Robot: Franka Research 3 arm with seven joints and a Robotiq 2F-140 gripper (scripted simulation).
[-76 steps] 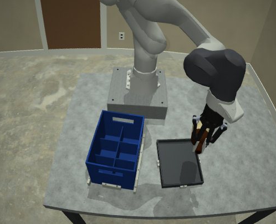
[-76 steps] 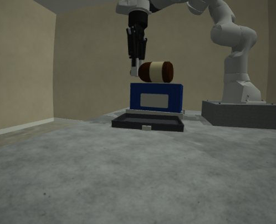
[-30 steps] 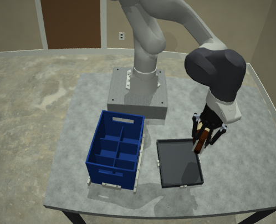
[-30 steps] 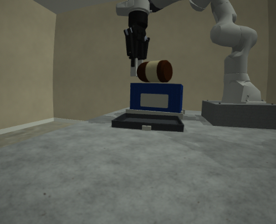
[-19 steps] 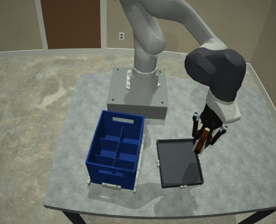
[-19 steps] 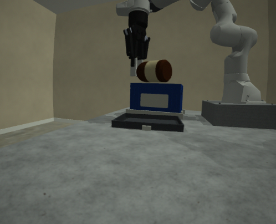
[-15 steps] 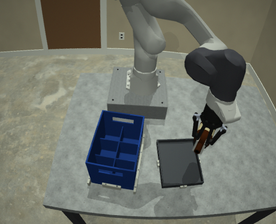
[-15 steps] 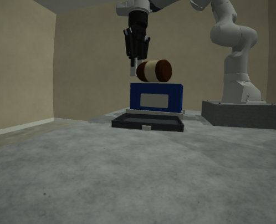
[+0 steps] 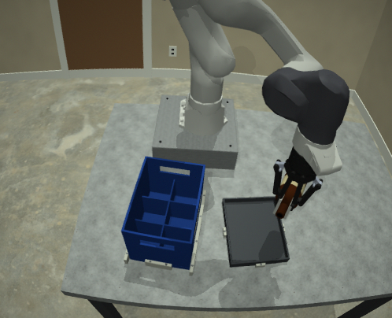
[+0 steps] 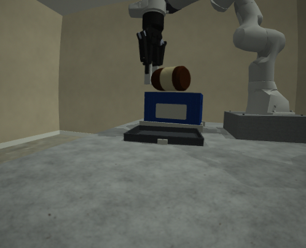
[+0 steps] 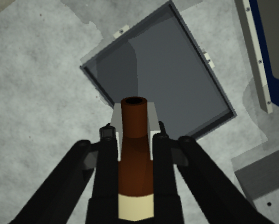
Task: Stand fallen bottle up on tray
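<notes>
The brown bottle lies 4 cm behind my hand, 4 cm to the left of it and 2 cm below it. Also, from my hand: blue crate 11 cm behind, 30 cm to the right, 13 cm below; then dark grey tray 6 cm behind, 2 cm to the right, 21 cm below.
</notes>
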